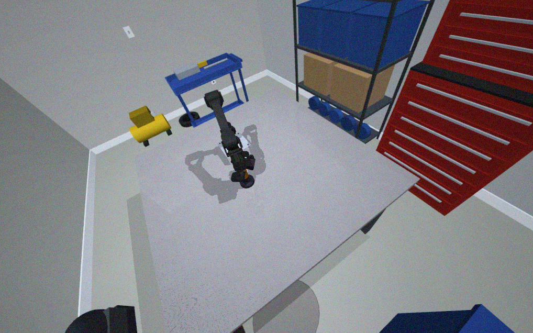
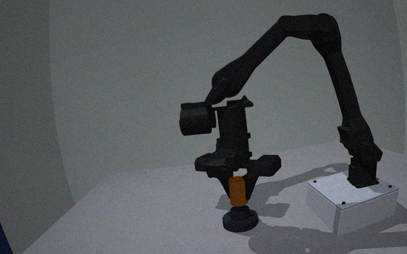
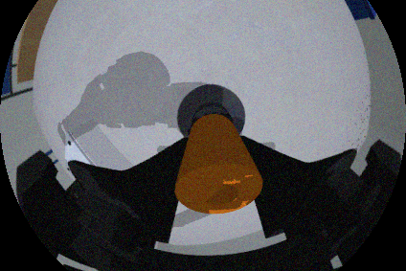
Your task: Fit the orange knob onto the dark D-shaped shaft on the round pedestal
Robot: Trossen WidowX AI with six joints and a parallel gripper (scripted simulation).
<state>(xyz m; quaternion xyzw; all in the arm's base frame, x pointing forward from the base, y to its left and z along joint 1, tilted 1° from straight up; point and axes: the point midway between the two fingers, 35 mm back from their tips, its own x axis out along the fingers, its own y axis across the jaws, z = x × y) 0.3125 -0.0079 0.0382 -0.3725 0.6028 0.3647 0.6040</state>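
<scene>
Right now my gripper tip is 2 cm below the orange knob. From my gripper tip the other things lie so: dark round pedestal 4 cm below.
</scene>
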